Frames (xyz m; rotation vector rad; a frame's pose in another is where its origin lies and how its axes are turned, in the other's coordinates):
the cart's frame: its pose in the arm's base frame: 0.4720 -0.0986 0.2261 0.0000 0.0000 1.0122
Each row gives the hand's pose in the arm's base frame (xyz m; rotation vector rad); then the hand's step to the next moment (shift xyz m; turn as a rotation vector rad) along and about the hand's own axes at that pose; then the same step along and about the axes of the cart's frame.
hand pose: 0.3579 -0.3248 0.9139 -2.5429 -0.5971 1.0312
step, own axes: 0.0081 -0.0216 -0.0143 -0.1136 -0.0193 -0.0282
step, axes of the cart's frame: 0.0227 0.0023 0.0148 -0.0681 0.0265 0.0935
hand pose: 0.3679 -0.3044 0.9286 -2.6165 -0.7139 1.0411
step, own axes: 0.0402 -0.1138 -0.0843 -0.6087 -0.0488 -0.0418
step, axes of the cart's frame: 0.1205 0.0239 0.0811 -0.4309 0.1673 0.4012
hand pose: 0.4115 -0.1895 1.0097 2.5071 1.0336 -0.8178
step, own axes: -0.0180 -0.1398 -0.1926 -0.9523 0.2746 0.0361
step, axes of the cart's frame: 0.1323 0.1253 0.1542 -0.8084 -0.0732 0.5699
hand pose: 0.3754 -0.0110 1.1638 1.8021 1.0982 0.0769
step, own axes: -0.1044 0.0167 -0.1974 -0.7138 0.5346 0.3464
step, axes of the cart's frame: -0.0246 0.1592 0.1556 -0.6304 -0.5043 0.5133
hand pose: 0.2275 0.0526 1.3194 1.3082 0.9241 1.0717
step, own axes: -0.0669 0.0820 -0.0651 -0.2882 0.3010 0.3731
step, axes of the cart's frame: -0.0882 0.0479 0.0732 -0.1972 -0.4232 0.3080
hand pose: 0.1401 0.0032 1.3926 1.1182 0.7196 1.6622
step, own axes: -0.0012 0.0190 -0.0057 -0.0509 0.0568 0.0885
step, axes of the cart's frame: -0.0131 0.0066 0.0134 -0.0265 -0.0923 0.0666
